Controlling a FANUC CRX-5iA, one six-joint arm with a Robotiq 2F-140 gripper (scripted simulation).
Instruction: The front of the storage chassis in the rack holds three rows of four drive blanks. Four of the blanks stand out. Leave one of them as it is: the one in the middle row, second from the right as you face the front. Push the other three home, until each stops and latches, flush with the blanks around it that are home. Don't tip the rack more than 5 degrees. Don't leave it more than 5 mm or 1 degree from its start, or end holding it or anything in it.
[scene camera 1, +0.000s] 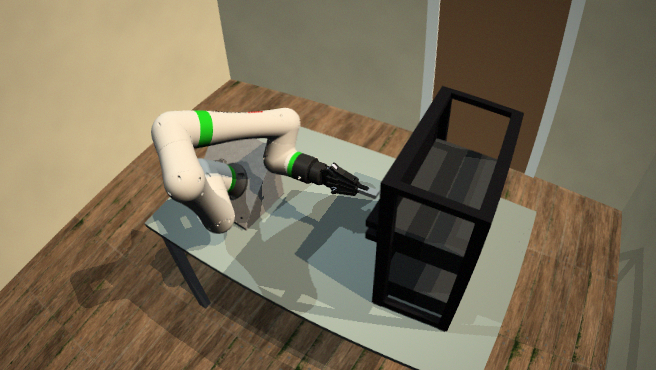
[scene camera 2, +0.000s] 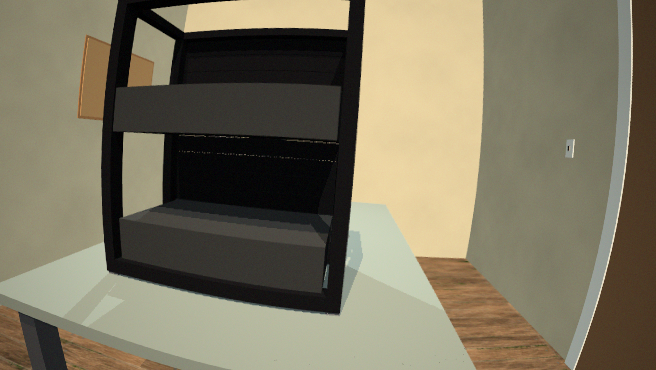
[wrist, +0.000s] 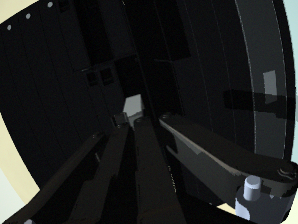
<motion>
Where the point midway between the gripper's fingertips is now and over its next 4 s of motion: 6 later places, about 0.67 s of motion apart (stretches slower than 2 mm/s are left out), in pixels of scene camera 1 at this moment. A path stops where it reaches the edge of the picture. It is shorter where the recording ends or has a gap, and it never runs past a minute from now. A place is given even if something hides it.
My gripper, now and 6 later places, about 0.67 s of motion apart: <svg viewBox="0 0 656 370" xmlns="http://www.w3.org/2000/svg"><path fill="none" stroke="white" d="M377 194L371 199L360 215L370 221L371 222L373 223L376 224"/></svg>
</motion>
